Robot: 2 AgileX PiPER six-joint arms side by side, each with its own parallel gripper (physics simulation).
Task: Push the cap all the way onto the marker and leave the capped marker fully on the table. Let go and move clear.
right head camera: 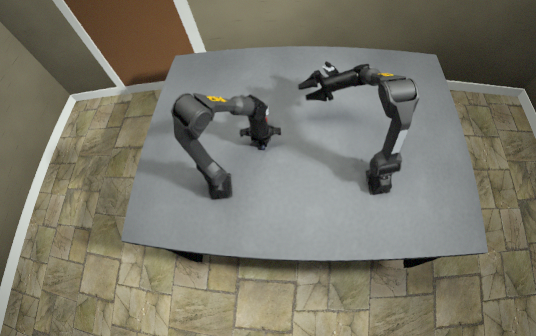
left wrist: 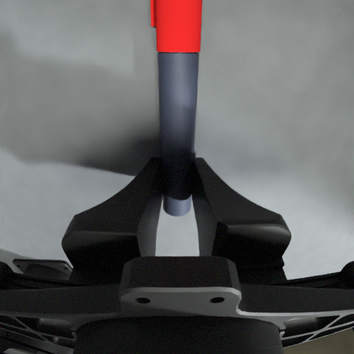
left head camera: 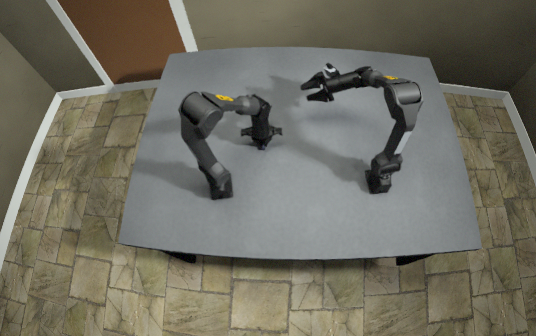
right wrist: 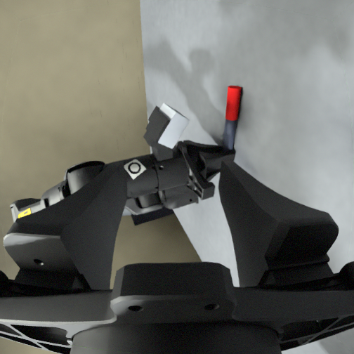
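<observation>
The blue-grey marker (left wrist: 178, 100) (right wrist: 229, 132) has the red cap (left wrist: 179, 27) (right wrist: 233, 102) on one end, in line with it, with no visible gap at the cap's rim. A bit of red also shows beside the left wrist in the right head view. My left gripper (left head camera: 261, 145) (right head camera: 261, 145) (left wrist: 176, 171) is shut on the marker near its bare end, which pokes out between the fingers. How high it holds the marker over the table cannot be told. My right gripper (left head camera: 305, 92) (right head camera: 303, 91) is open and empty, apart from the marker, up and to the right.
The grey table (left head camera: 300, 215) (right head camera: 300, 215) carries both arms. The left arm (left head camera: 199, 112) (right head camera: 192, 115) bends over the table's left part, and the right arm (left head camera: 402, 107) (right head camera: 398, 105) reaches in from the right. Walls and a brown door (left head camera: 127, 40) (right head camera: 135, 40) stand beyond the back edge.
</observation>
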